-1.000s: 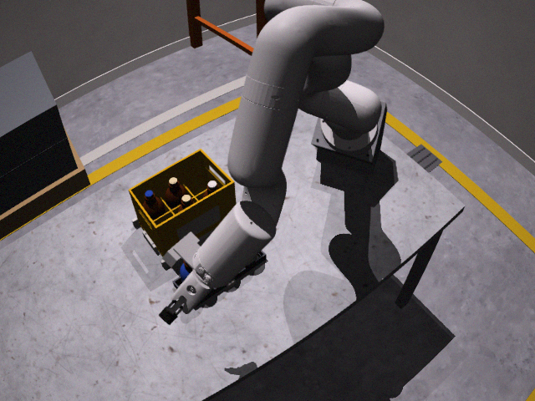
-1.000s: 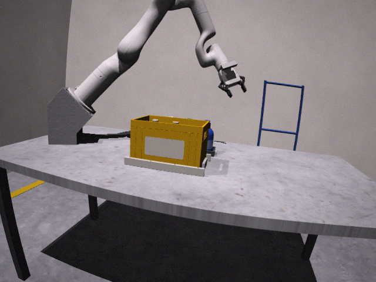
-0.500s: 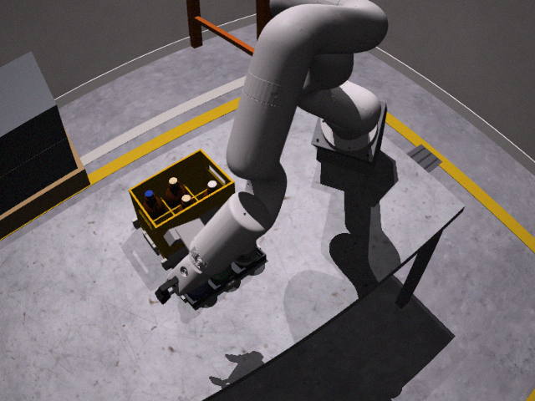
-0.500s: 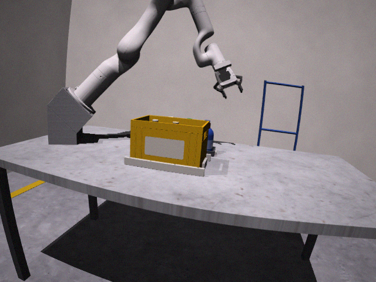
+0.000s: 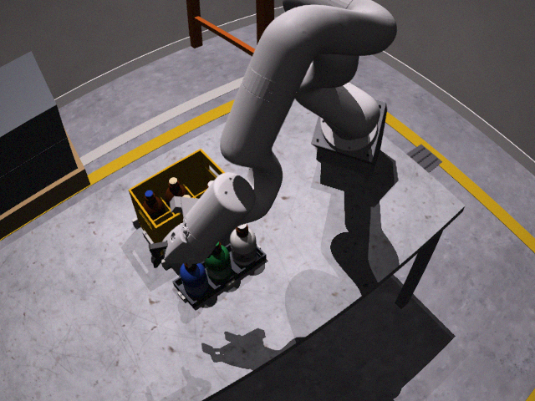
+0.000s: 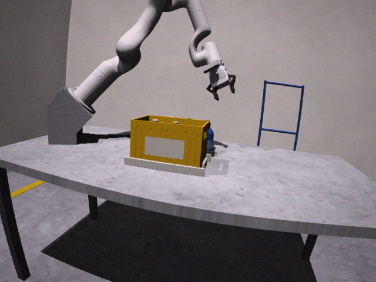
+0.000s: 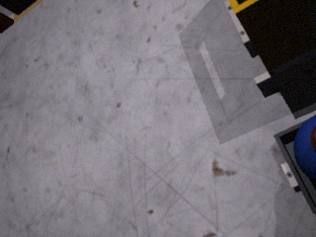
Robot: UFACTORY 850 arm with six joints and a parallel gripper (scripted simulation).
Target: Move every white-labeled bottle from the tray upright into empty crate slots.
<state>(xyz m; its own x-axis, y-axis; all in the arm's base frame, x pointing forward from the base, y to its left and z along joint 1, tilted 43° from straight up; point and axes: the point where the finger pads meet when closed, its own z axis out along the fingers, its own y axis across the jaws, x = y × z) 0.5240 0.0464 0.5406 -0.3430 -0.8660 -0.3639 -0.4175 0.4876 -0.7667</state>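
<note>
My hand is 23 cm past the white-labeled bottle, 11 cm to the left of it and 21 cm above it. Round my hand: crate (13 cm behind, 32 cm to the right, 21 cm below); green bottle (14 cm behind, 9 cm to the right, 21 cm below); blue bottle (6 cm behind, 8 cm to the right, 21 cm below).
</note>
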